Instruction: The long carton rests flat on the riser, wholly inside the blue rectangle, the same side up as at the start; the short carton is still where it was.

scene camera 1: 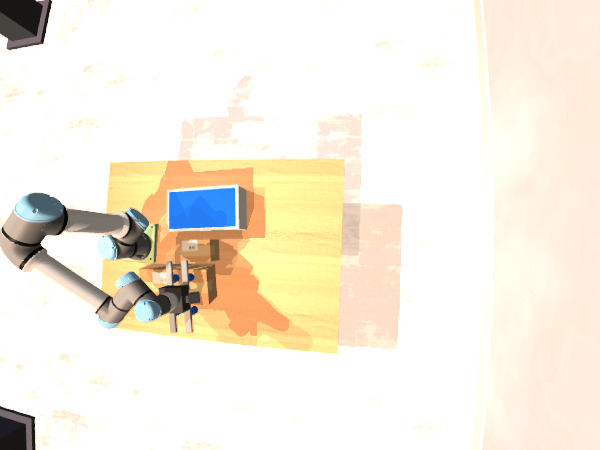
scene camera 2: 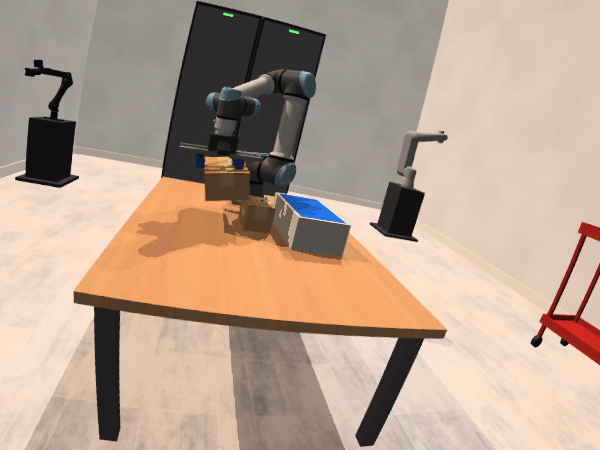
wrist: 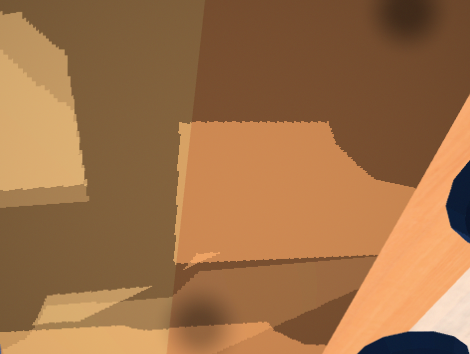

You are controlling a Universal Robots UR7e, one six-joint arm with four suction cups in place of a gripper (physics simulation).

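Frame: origin at the arm's base, x right, y ahead, z up, level; millimetres.
Where they show: hand, tool point: (scene camera 2: 217, 167) (wrist: 195, 265); arm's base, link origin: (scene camera 1: 139, 245).
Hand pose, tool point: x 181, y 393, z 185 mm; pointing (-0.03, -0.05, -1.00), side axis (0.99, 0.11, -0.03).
Each offset is from my tool point to the centre of the thing. Level surfaces: height alone.
The long carton @[dy -59, dx -34, dz -41 mm] (scene camera 1: 204, 286) (scene camera 2: 226, 186) (wrist: 280, 190) is off the table, under the suction cups, roughly level, with its pale label facing up. My gripper (scene camera 1: 184, 294) (scene camera 2: 220, 161) holds it from above by the cups; the cups' contact is partly hidden. In the wrist view the carton's top fills most of the picture, with dark blue cups at the right and bottom edges. The short carton @[dy -23, dx -179, dz -154 mm] (scene camera 1: 204, 251) (scene camera 2: 257, 215) stands on the table between the long carton and the riser @[dy +7, dx -377, dz -144 mm] (scene camera 1: 242, 207) (scene camera 2: 320, 238). The blue rectangle @[dy +7, dx -377, dz -84 mm] (scene camera 1: 202, 207) (scene camera 2: 312, 207) covers most of the riser's top and bears no carton.
The wooden table @[dz -204 mm] (scene camera 1: 300, 250) (scene camera 2: 250, 280) carries the arm's base at one end, close to the short carton and the riser. Dark cabinets (scene camera 2: 220, 65) stand behind the arm. A red cart (scene camera 2: 575, 327) and two pedestals with other arms stand away from the table.
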